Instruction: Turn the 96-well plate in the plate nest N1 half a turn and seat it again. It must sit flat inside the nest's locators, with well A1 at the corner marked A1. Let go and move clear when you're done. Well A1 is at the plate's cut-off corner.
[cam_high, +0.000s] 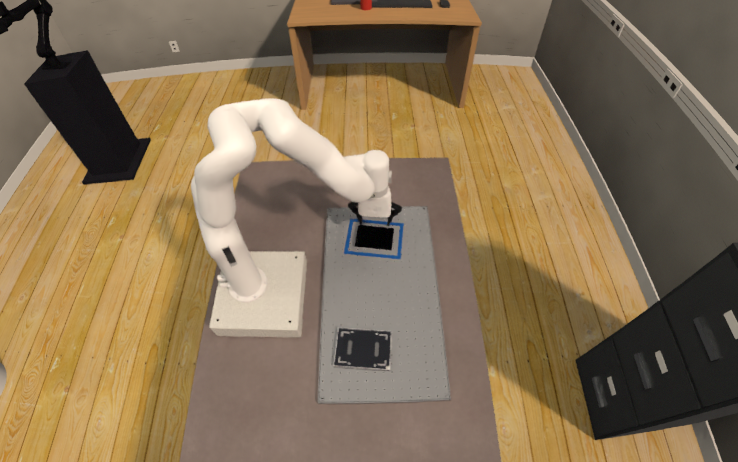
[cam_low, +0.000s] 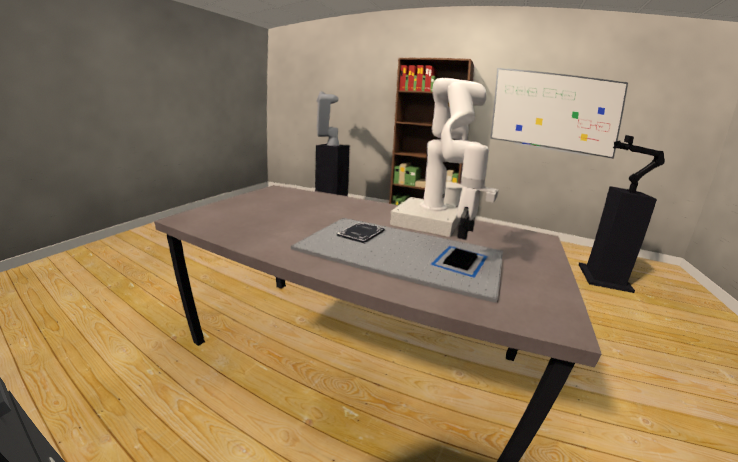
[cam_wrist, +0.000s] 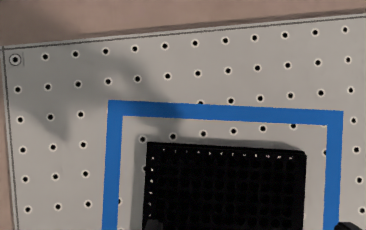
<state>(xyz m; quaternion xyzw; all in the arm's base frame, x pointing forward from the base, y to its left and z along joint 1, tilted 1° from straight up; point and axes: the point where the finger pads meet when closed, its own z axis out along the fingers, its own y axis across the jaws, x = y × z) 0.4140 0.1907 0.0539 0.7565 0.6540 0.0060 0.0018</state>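
My hand is 100 mm above the black 96-well plate. Round my hand: plate nest N1: 400 mm to the right, 100 mm below, 60 mm behind.
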